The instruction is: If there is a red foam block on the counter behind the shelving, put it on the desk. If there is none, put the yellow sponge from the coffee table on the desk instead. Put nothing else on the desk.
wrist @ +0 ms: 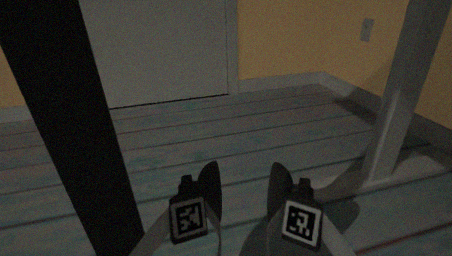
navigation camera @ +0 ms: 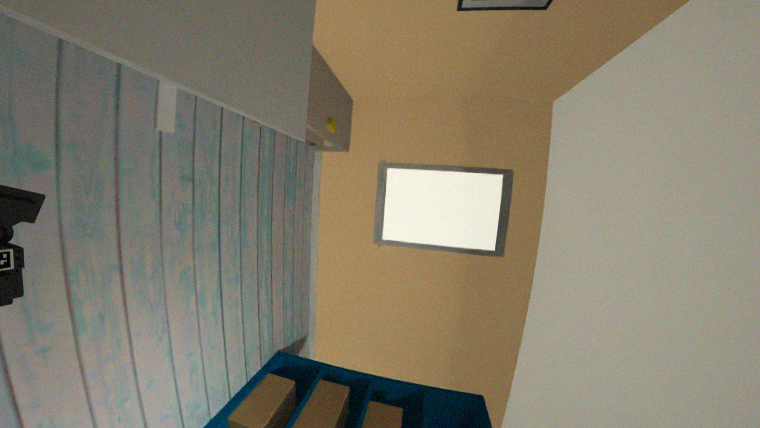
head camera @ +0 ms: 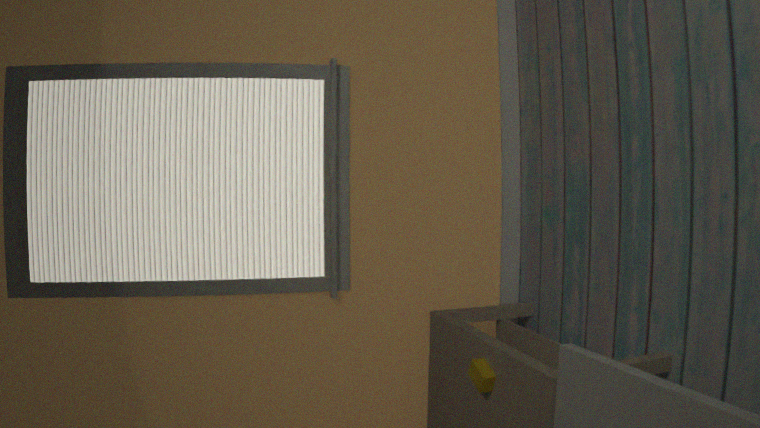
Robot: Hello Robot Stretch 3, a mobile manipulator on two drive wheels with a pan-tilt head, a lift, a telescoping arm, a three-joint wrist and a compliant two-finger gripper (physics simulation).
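Frame: origin at the robot's base, x ahead, y left, z up, level; millimetres.
Seen in the pictures: gripper, fingertip midpoint: (wrist: 244, 181).
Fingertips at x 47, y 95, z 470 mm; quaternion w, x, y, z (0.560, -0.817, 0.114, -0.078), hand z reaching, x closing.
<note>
A point is followed by its place in that frame.
A small yellow block (head camera: 482, 375) {x 658, y -1626, z 493 mm} (navigation camera: 331, 125) {x 661, y -1631, z 489 mm}, which looks like the sponge, lies on a brown-grey table top (head camera: 523, 396) {x 667, y -1438, z 450 mm} (navigation camera: 328, 95) {x 900, y -1608, z 451 mm} past the end of a long grey table top (head camera: 632, 396) {x 342, y -683, z 720 mm} (navigation camera: 212, 53) {x 405, y -428, z 720 mm}. I cannot tell for sure which of these tops is the desk. My gripper (wrist: 244, 181) {x 47, y 95, z 470 mm} is open and empty, low over the floor boards in the wrist view. Part of it also shows at the left edge of the navigation view, apart from the yellow block. A red foam block and the counter do not show in these views.
Blue shelving (navigation camera: 452, 409) {x -1609, y -1717, z 1672 mm} with brown boxes (navigation camera: 324, 401) {x -1484, y -1402, z 661 mm} stands at the bottom of the navigation view. A window (head camera: 175, 180) {x 70, y -2298, z 1423 mm} (navigation camera: 442, 208) {x 67, y -2298, z 1453 mm} is in the tan wall. In the wrist view, a black post (wrist: 65, 110) is at left, a pale leg (wrist: 400, 100) {x 604, y 480, z 318 mm} at right, a door (wrist: 160, 45) {x -74, y 1444, z 349 mm} behind.
</note>
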